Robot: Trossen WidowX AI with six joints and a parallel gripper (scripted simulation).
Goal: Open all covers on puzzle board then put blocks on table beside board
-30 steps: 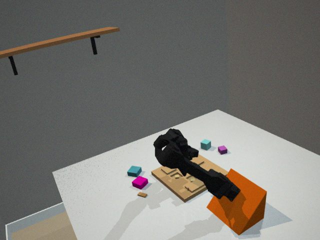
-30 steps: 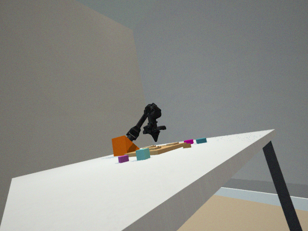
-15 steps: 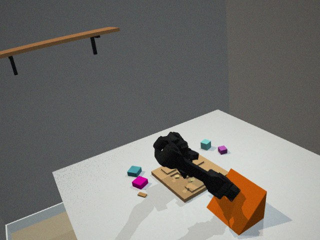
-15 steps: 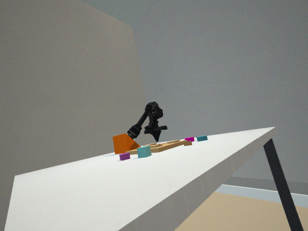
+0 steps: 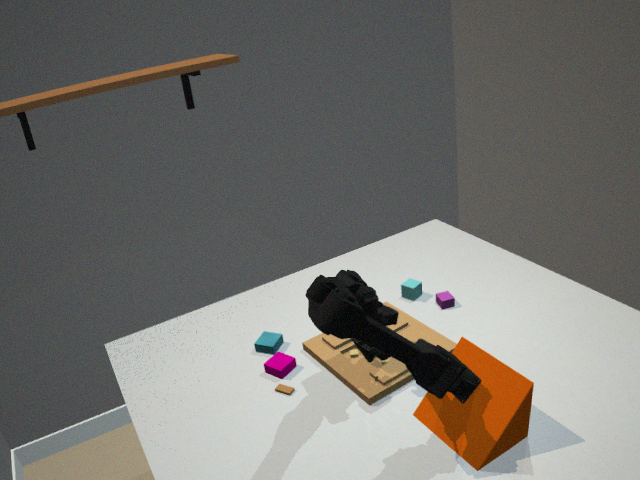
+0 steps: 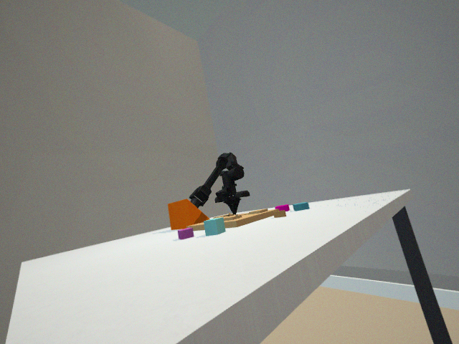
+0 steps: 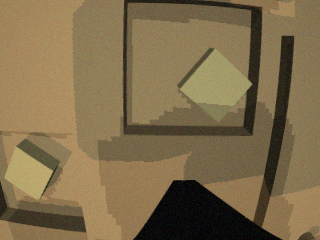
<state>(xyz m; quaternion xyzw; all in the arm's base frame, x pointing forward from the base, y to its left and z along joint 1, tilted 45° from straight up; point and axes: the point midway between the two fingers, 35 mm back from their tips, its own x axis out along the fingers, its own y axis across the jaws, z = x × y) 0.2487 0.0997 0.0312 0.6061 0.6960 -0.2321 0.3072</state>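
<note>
Right now the tan puzzle board is 4 cm ahead of my gripper tip, 6 cm to the right of it and 1 cm below it. Also, from my gripper tip: flat brown piece (5 cm ahead, 22 cm to the left, 2 cm below); teal block (24 cm ahead, 18 cm to the left, 1 cm below); magenta block (13 cm ahead, 19 cm to the left, 1 cm below).
</note>
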